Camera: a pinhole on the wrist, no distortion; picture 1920 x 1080 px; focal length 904.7 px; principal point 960.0 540.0 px. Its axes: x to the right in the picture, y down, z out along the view. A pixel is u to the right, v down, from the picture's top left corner.
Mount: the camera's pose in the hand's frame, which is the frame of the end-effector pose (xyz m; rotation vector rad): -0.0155 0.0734 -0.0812 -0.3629 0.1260 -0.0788
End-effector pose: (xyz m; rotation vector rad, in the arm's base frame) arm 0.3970 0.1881 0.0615 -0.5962 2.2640 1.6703
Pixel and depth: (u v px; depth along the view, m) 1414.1 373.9 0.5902
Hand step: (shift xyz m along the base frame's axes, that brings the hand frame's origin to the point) -0.3949 0.4287 -0.1734
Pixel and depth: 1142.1 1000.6 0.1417
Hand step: -0.1209 0.0615 0.1356
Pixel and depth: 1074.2 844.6 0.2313
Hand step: -0.1523 0.1456 0.1361
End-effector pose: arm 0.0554 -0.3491 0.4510 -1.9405 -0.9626 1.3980
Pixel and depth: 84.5 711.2 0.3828
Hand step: -0.2682 -0.4380 -0.1483
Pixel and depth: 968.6 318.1 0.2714
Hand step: -0.1565 -0.0400 -0.1522
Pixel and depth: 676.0 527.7 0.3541
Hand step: -0.2174 -0.1747 -0.1940
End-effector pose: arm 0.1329 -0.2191 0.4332 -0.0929 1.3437 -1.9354
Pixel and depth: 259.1 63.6 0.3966
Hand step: 0.4015 -0.1410 0.2313
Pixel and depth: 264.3 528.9 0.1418
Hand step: 0.1736 -0.0044 -0.0453
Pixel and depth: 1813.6 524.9 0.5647
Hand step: -0.1249 -0.6946 -0.2050
